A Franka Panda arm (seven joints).
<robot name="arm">
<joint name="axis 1" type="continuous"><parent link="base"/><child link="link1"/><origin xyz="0 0 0.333" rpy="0 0 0"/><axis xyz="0 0 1"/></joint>
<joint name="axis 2" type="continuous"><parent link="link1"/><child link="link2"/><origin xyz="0 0 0" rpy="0 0 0"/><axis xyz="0 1 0"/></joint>
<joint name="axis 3" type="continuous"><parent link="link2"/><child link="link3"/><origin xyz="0 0 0.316" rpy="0 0 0"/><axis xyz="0 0 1"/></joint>
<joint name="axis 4" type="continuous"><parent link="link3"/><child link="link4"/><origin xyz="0.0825 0 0" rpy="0 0 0"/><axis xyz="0 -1 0"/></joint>
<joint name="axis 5" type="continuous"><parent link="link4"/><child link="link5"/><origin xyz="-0.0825 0 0.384" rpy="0 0 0"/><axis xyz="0 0 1"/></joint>
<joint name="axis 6" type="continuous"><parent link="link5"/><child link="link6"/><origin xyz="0 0 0" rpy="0 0 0"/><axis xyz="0 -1 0"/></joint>
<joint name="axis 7" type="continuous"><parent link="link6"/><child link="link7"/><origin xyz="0.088 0 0" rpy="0 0 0"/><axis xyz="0 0 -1"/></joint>
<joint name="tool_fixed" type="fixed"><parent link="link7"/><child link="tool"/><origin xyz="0 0 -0.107" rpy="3.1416 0 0"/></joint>
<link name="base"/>
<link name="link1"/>
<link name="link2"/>
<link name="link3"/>
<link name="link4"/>
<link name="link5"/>
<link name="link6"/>
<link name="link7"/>
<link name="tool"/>
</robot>
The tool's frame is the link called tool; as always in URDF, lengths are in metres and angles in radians. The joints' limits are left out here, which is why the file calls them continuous.
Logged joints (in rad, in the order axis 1, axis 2, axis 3, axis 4, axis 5, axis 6, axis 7), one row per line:
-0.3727 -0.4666 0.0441 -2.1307 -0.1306 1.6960 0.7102
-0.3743 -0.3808 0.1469 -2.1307 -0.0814 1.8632 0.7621
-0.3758 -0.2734 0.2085 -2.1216 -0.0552 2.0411 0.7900
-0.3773 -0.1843 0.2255 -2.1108 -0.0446 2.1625 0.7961
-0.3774 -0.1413 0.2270 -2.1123 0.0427 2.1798 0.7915
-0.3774 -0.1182 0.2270 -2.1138 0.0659 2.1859 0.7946
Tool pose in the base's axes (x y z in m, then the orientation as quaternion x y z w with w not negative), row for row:
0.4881 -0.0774 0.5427 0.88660 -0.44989 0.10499 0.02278
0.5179 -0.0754 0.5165 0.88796 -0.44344 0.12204 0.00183
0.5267 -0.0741 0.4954 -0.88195 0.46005 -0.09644 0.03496
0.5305 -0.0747 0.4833 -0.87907 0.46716 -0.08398 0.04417
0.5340 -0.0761 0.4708 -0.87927 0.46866 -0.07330 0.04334
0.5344 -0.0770 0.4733 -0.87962 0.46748 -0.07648 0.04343
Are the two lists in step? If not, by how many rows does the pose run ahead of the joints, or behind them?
The pose runs 2 rows ahead of the joints: the pose in row i belongs to the joints in row i + 2.
